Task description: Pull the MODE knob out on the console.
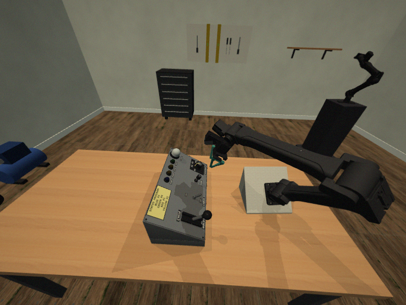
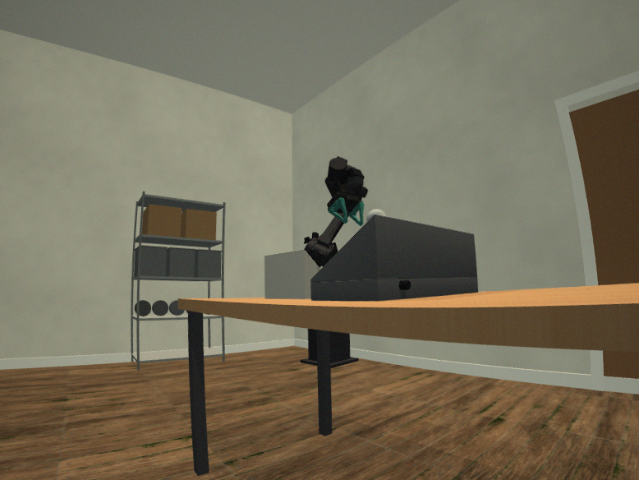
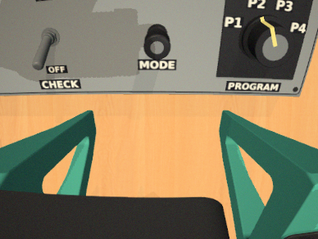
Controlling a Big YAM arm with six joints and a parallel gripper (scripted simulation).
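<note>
Now: the black mode knob 13 cm below my hand, 7 cm ahead of it and 1 cm to the right of it. Round my hand: program selector: 13 cm below, 12 cm to the right, 7 cm ahead; then check toggle: 13 cm below, 11 cm to the left, 8 cm ahead; then grey console: 15 cm below, 11 cm ahead, 5 cm to the left.
</note>
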